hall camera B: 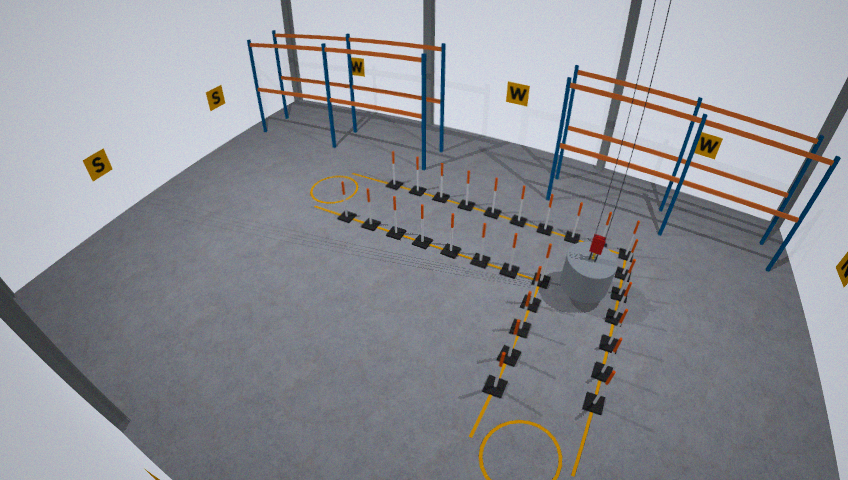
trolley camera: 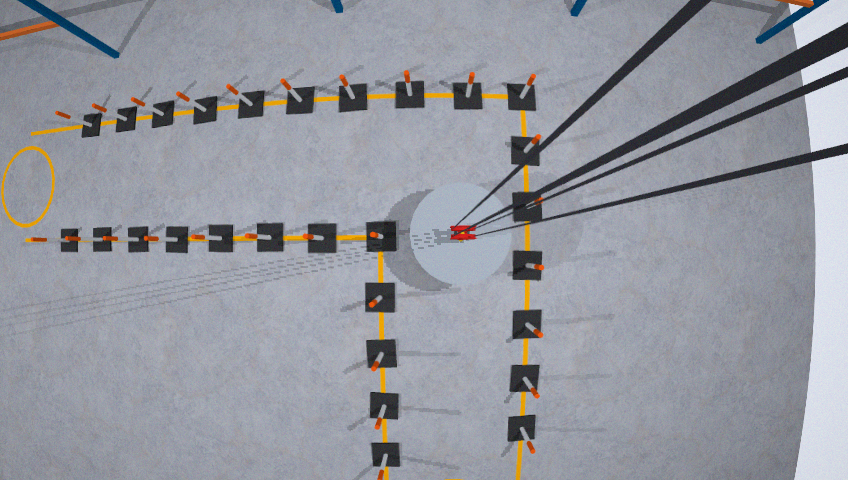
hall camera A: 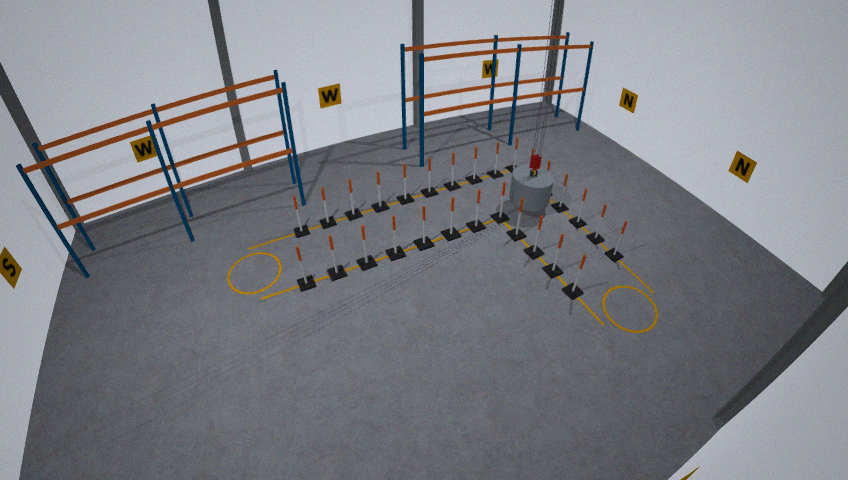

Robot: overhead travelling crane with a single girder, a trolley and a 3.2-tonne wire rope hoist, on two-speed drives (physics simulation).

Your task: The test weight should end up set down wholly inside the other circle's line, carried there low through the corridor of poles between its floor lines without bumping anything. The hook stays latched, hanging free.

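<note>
The grey cylindrical test weight [hall camera A: 530, 195] [hall camera B: 587, 284] [trolley camera: 452, 261] hangs upright, low above the floor, at the corridor's bend. In the trolley view it is between the inner corner pole [trolley camera: 380, 236] and the outer line's poles [trolley camera: 527, 206], apart from the inner one and very near the outer ones. My hook [hall camera A: 533, 173] [hall camera B: 593, 257] [trolley camera: 462, 232], under the red block, is shut on the weight's top fitting; its latch is too small to see. The far circle [hall camera A: 228, 275] [hall camera B: 311, 191] [trolley camera: 54, 183] lies beyond the long leg. The other circle [hall camera A: 603, 307] [hall camera B: 519, 421] lies at the short leg's end.
Orange-tipped poles on black bases stand along both yellow floor lines of the L-shaped corridor. Two blue and orange racks [hall camera A: 421, 113] [hall camera B: 423, 113] stand along the W wall, outside the long leg. The N wall [hall camera A: 684, 89] is beyond the short leg's outer line.
</note>
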